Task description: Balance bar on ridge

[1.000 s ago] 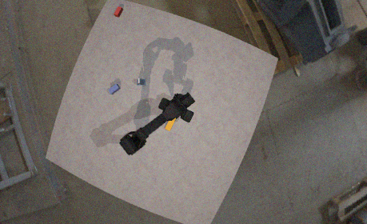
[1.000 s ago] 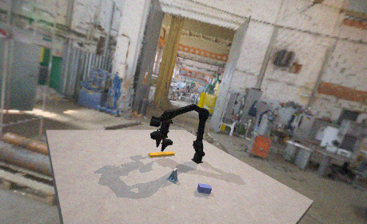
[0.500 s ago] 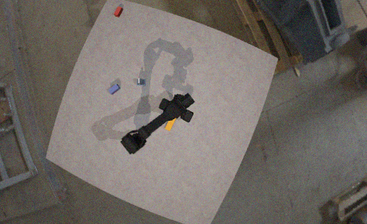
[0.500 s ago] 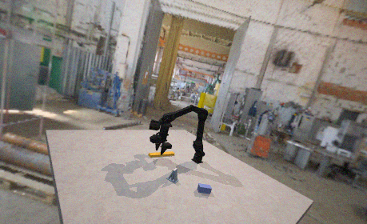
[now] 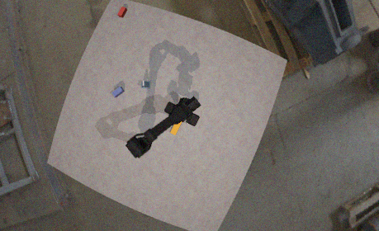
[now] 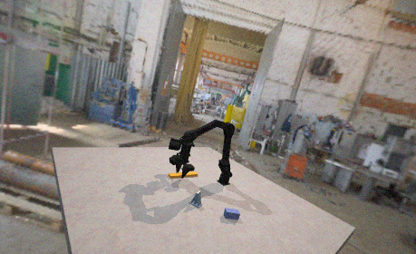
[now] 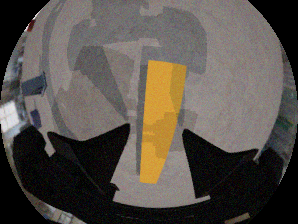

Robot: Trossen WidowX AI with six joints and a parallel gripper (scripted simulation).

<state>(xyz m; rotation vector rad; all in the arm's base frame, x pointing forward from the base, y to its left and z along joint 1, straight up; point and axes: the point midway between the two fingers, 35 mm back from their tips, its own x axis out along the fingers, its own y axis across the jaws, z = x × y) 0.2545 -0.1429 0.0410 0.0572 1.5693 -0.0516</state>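
My gripper tip is now 30 mm past the yellow bar. Also, from my gripper tip: red block: 640 mm to the left, 490 mm ahead, 10 mm above; then blue block: 420 mm to the left, 20 mm behind, 10 mm above.
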